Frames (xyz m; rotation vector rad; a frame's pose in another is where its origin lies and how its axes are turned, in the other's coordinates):
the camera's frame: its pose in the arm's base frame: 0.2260 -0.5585 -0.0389 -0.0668 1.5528 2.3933
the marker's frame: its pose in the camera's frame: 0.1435 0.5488 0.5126 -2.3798 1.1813 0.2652
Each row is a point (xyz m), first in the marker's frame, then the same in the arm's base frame.
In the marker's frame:
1: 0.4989 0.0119 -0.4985
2: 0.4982 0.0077 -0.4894
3: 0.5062 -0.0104 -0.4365
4: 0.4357 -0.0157 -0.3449
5: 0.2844 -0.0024 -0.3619
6: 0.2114 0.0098 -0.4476
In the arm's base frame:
1: -0.0771 0.2348 0.1534
2: -0.0828 0.2271 0.1565
3: -0.1157 0.1813 0.1606
4: -0.1129 0.0900 0.2316
5: -0.0299 0.0932 0.3599
6: 0.0354 0.1679 0.4145

